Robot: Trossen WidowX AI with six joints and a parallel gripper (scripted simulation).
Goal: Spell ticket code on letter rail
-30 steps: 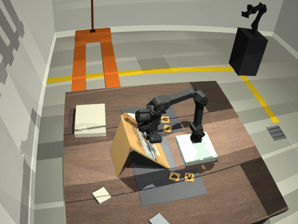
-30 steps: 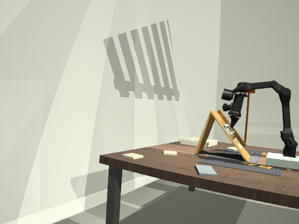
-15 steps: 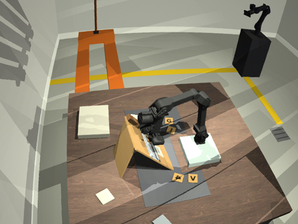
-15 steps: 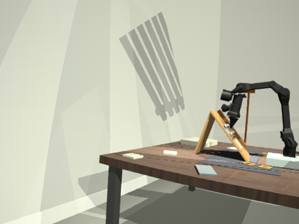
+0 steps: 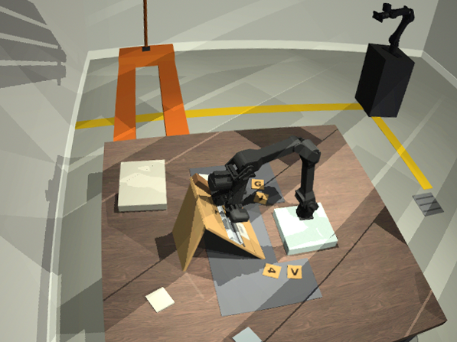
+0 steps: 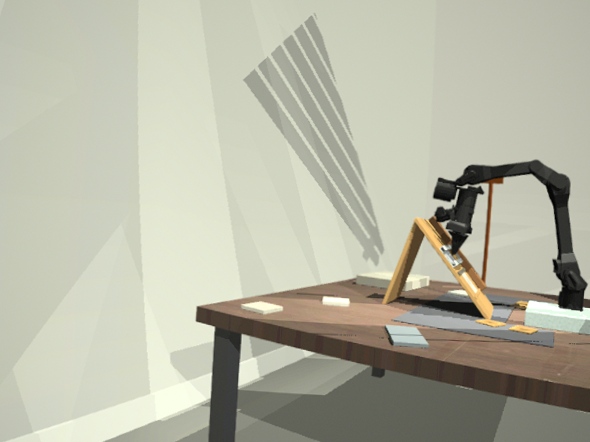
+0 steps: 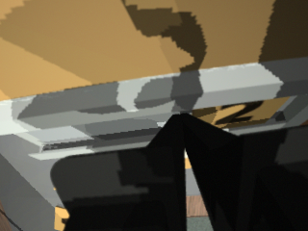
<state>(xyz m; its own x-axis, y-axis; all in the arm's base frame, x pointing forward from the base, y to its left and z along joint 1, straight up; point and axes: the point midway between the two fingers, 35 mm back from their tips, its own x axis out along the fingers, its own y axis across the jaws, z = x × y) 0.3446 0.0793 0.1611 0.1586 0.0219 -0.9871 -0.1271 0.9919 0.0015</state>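
My gripper tip is 60 mm past the white ticket and 80 mm above it. The rest, counted from my gripper tip: white card: 20 mm ahead, 340 mm to the right, 160 mm below; then cream box: 320 mm ahead, 340 mm to the right, 150 mm below; then grey mat: 150 mm behind, 50 mm to the right, 170 mm below.
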